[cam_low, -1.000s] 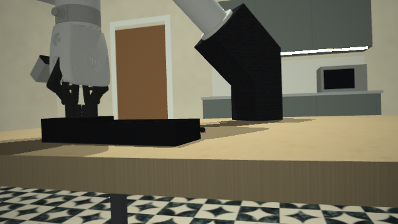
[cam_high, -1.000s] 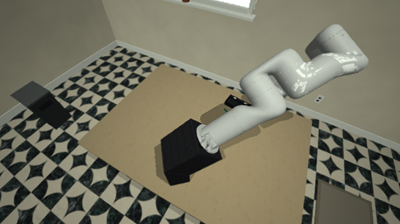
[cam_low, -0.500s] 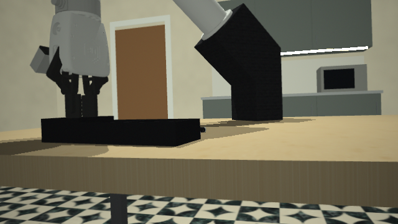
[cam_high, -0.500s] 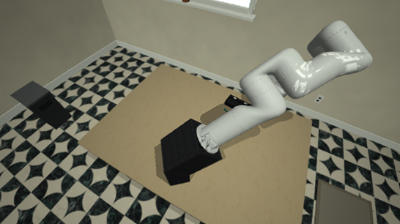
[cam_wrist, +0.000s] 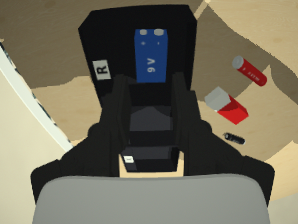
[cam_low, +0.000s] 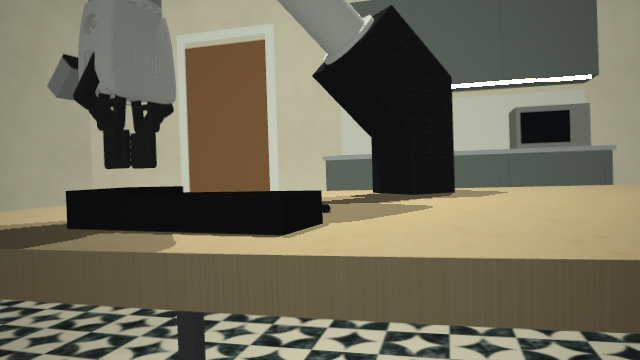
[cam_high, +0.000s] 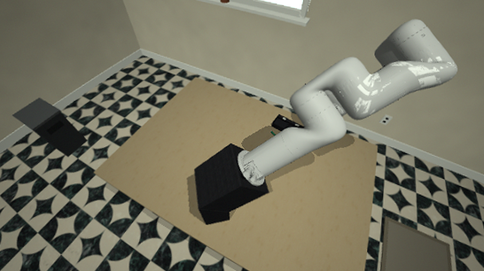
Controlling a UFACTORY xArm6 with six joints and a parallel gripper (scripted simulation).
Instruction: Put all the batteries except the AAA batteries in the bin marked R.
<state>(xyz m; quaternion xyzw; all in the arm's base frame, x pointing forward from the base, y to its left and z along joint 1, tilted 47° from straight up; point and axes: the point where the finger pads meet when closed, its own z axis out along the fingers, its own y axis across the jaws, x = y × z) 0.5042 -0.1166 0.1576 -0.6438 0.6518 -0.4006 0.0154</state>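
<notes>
Right now the red battery is 10 cm behind my hand, 7 cm below it and 5 cm to the left of it. The rest, counted from my hand: black bin (8 cm to the left, 6 cm below, 2 cm ahead); then blue block battery (7 cm below, 1 cm to the right); then red thing (9 cm to the left, 7 cm below, 7 cm behind).
</notes>
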